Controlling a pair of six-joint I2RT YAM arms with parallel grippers.
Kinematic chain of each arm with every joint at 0, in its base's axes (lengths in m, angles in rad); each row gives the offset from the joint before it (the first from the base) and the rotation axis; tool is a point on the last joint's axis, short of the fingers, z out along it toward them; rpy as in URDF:
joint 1: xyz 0 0 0.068 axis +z
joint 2: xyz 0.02 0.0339 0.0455 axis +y
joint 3: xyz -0.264 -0.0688 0 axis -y
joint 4: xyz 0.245 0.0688 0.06 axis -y
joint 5: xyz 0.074 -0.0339 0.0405 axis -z
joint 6: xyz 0.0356 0 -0.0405 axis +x
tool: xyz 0 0 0 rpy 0 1.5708 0
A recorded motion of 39 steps. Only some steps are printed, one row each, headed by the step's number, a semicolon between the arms.
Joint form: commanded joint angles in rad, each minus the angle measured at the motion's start. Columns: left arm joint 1, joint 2, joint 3, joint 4, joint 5, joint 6; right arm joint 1, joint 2, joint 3, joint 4, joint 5, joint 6.
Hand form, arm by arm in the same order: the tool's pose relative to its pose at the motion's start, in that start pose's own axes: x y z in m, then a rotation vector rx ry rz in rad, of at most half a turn. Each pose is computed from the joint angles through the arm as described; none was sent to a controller.
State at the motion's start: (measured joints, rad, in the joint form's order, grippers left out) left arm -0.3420 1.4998 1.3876 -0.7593 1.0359 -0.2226; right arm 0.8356 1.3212 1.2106 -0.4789 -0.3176 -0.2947
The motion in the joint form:
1: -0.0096 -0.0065 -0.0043 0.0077 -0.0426 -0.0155; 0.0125 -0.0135 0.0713 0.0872 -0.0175 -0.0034
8: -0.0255 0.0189 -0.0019 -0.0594 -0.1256 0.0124; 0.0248 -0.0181 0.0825 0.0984 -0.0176 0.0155
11: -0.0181 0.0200 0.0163 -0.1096 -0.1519 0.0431; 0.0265 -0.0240 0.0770 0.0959 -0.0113 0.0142
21: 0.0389 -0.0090 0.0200 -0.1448 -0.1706 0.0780; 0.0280 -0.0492 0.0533 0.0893 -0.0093 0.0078
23: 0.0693 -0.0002 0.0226 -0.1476 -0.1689 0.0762; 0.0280 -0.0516 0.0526 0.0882 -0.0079 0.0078
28: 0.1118 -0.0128 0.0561 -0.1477 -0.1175 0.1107; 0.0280 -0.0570 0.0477 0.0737 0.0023 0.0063
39: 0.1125 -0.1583 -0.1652 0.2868 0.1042 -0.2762; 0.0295 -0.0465 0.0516 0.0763 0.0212 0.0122
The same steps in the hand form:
1: 0.0007 -0.0013 0.0017 -0.0356 -0.0073 -0.0032; -0.0327 0.0005 -0.0168 0.0198 -0.1623 -0.0643
8: 0.0057 0.0074 0.0099 -0.1206 0.0368 -0.0426; -0.0385 0.0038 -0.0198 0.0144 -0.1883 -0.0594
11: 0.0063 0.0066 0.0059 -0.1534 0.0472 -0.0416; -0.0374 0.0047 -0.0207 0.0186 -0.1850 -0.0603
21: 0.0072 0.0072 -0.0146 -0.1980 0.0059 -0.0348; -0.0326 0.0078 -0.0248 0.0184 -0.1800 -0.0656
23: 0.0052 0.0140 -0.0211 -0.2112 -0.0119 -0.0583; -0.0326 0.0080 -0.0255 0.0199 -0.1802 -0.0656
28: -0.0012 0.0072 -0.0376 -0.1784 -0.0597 -0.0044; -0.0301 0.0085 -0.0262 0.0262 -0.1648 -0.0620
39: 0.0118 -0.0043 -0.0393 0.0874 -0.1767 -0.0627; -0.0304 0.0073 -0.0232 0.0415 -0.1566 -0.0541

